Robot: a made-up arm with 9 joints.
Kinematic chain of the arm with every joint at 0, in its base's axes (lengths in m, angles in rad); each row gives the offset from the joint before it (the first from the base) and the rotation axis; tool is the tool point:
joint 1: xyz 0 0 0.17 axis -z
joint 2: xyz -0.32 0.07 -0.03 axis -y
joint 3: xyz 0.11 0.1 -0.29 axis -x
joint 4: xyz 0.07 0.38 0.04 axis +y
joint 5: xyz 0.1 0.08 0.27 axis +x
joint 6: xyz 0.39 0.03 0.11 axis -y
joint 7: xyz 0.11 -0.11 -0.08 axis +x
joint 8: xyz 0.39 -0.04 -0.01 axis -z
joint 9: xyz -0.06 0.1 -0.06 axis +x
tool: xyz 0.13 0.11 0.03
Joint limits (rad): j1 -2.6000..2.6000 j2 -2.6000..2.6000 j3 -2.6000..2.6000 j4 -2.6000..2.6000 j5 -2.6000..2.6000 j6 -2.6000..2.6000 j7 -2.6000..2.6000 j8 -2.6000..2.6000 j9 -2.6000..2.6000
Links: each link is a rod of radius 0.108 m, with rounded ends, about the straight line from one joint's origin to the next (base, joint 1, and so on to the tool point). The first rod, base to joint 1, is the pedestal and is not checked.
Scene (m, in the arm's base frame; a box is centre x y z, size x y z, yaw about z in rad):
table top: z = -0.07
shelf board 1: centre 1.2 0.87 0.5 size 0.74 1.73 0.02 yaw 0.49
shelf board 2: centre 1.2 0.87 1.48 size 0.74 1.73 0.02 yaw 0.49
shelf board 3: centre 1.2 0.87 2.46 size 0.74 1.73 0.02 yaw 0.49
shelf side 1: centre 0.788 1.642 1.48 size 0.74 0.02 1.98 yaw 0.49
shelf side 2: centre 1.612 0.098 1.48 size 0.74 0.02 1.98 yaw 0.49
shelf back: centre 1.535 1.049 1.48 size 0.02 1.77 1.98 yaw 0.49
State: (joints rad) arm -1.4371 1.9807 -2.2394 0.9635 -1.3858 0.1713 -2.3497 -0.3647 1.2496
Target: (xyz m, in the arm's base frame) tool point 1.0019 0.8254 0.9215
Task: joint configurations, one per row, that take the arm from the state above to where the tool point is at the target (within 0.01 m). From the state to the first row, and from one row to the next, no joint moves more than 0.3 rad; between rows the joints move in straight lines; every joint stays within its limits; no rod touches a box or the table.
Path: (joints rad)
1: -1.1467 1.8979 -2.0202 1.0133 -1.3723 0.2163 -2.3595 -0.3011 1.2222
2: -0.8562 1.8150 -1.8009 1.0632 -1.3587 0.2613 -2.3692 -0.2375 1.1948
3: -0.5658 1.7322 -1.5817 1.1130 -1.3452 0.3063 -2.3790 -0.1739 1.1674
4: -0.2753 1.6494 -1.3625 1.1628 -1.3317 0.3513 -2.3888 -0.1103 1.1400
5: 0.0151 1.5665 -1.1432 1.2127 -1.3182 0.3962 -2.3985 -0.0467 1.1126
6: 0.3055 1.4837 -0.9240 1.2625 -1.3046 0.4412 -2.4083 0.0169 1.0852
7: 0.5960 1.4009 -0.7048 1.3123 -1.2911 0.4862 -2.4181 0.0805 1.0578

